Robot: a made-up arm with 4 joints.
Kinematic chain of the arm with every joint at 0, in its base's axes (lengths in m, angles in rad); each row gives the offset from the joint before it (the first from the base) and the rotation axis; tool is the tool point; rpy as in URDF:
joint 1: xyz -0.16 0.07 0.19 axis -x
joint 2: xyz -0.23 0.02 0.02 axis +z
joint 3: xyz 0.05 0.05 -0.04 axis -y
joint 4: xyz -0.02 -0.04 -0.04 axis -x
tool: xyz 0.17 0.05 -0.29 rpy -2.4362 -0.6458 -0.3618
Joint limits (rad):
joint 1: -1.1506..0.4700
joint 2: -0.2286..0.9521
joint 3: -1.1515..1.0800
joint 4: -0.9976..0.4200
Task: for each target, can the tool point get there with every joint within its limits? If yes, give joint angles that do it. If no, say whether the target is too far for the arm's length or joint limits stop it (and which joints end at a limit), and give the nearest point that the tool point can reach.
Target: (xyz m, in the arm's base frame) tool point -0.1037 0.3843 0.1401
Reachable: yes | joints -0.7013 0.5516 0.5018 0.1707
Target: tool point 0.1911 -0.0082 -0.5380
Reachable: no: too far | nearest point -0.1210 0.0526 -0.1337 | short by 0.514 m
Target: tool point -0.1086 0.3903 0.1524
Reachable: yes | joints -0.2115 0.3572 0.8284 -0.3997
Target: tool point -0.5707 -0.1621 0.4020
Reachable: no: joint limits stop it (at a limit: joint 1, joint 2, joint 3, joint 4) | nearest point -0.4693 0.1945 0.5645 | short by 0.405 m
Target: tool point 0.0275 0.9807 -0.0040
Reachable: no: too far | nearest point -0.2121 0.4611 0.1067 | short by 0.583 m
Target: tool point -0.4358 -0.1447 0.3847
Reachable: no: joint limits stop it (at a limit: joint 1, joint 2, joint 3, joint 4) | nearest point -0.4469 -0.2107 0.0080 | short by 0.383 m
